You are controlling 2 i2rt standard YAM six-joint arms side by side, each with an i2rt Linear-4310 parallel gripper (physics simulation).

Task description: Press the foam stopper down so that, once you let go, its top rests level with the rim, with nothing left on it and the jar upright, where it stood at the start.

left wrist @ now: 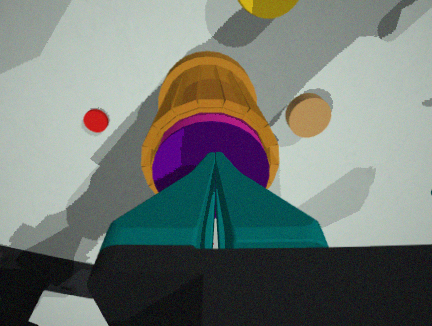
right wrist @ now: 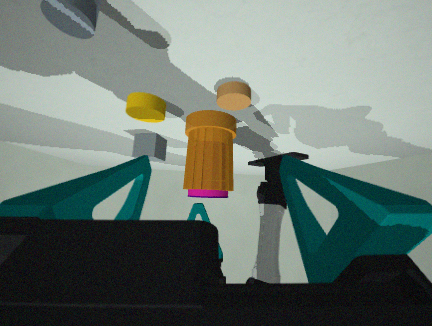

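The orange ribbed jar [left wrist: 207, 85] [right wrist: 209, 160] stands upright on the table; the right wrist view shows it with its base toward the top. The foam stopper [left wrist: 225, 135] [right wrist: 208, 193], with a purple top and magenta side, sits in its mouth and stands a little proud of the rim. My left gripper [left wrist: 215, 163] [right wrist: 198, 203] is shut and empty; its tips are over the stopper's top, with a small gap between them in the right wrist view. My right gripper [right wrist: 215, 162] is open and empty, its fingers spread at some distance from the jar.
A tan disc [left wrist: 308, 116] [right wrist: 233, 96] and a yellow disc [left wrist: 270, 6] [right wrist: 145, 107] lie near the jar. A red disc [left wrist: 95, 120] lies left of it in the left wrist view. A grey block [right wrist: 145, 145] and a blue-grey round object [right wrist: 72, 17] show in the right wrist view.
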